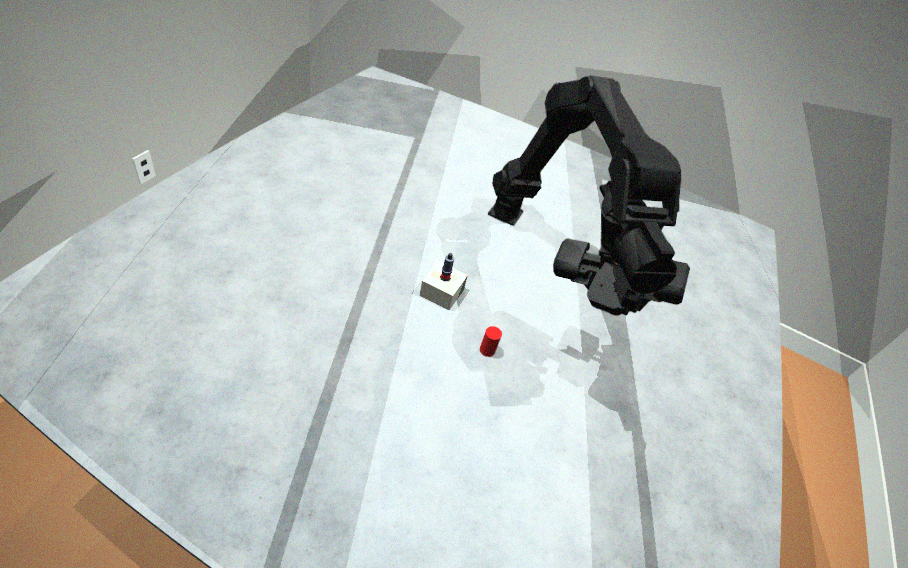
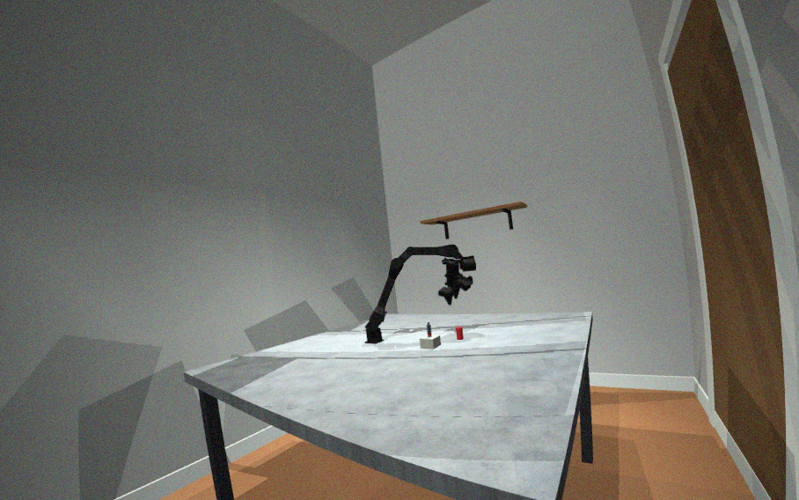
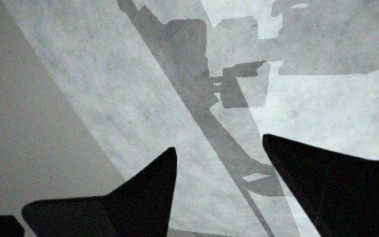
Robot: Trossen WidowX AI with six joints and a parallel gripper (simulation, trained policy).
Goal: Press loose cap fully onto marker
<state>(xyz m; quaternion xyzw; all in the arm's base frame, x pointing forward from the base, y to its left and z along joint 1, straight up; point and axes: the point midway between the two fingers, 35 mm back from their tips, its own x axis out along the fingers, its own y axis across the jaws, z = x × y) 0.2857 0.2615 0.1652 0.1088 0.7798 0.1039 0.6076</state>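
The red cap lies 90 mm ahead of my gripper tip, 160 mm to the right of it and 110 mm below it. Round my gripper tip: cream holder block 20 mm ahead, 280 mm to the right, 110 mm below; then dark marker 20 mm ahead, 280 mm to the right, 60 mm below.
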